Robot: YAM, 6 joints.
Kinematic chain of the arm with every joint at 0, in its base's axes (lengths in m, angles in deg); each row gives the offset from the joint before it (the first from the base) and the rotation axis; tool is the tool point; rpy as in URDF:
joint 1: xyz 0 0 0.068 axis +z
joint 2: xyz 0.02 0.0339 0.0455 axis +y
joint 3: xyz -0.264 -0.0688 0 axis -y
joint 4: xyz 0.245 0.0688 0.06 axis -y
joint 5: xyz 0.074 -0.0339 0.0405 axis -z
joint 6: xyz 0.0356 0 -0.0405 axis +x
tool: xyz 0 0 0 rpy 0 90 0
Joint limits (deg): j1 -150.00..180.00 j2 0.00..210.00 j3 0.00..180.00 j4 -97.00..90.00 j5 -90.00..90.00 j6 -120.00..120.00
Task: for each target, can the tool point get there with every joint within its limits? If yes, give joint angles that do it. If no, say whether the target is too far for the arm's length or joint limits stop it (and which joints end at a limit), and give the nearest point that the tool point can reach.
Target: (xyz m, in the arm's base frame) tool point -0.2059 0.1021 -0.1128
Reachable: yes | joints 146.57 152.84 45.68 10.04 -52.31 4.96
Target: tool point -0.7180 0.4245 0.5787
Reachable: no: too far | nearest point -0.4850 0.2867 0.4240 | short by 0.312 m
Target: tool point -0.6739 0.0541 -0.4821
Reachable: no: too far | nearest point -0.4923 0.0395 -0.2845 | short by 0.269 m
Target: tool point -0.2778 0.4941 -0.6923
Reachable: no: too far | nearest point -0.1976 0.3514 -0.3457 | short by 0.383 m
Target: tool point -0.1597 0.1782 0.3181
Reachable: yes | joints 125.04 61.07 39.78 25.23 -52.97 -25.62
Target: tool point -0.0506 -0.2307 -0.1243
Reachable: yes | joints -95.95 155.17 49.33 6.59 47.96 -34.70
